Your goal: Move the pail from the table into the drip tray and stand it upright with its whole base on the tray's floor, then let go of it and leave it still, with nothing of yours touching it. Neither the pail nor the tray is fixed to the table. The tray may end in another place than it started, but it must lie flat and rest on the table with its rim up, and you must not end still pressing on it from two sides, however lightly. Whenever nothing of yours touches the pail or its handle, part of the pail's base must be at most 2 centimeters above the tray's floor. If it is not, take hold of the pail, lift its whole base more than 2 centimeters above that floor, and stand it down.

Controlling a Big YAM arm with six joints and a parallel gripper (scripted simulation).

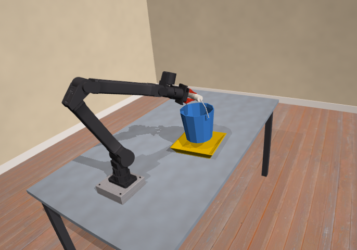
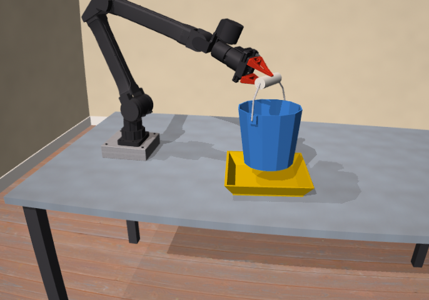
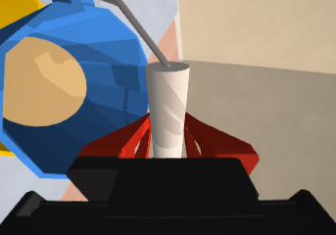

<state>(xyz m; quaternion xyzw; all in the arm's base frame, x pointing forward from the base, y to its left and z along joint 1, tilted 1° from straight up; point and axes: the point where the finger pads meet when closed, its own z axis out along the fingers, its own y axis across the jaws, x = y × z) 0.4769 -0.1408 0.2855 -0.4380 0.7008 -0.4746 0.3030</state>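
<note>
My hand is 10 mm short of the blue pail and 100 mm above it. From my hand the other things lie so: pail handle 10 mm ahead, 30 mm below; then yellow drip tray 10 mm ahead, 10 mm to the right, 310 mm below.
</note>
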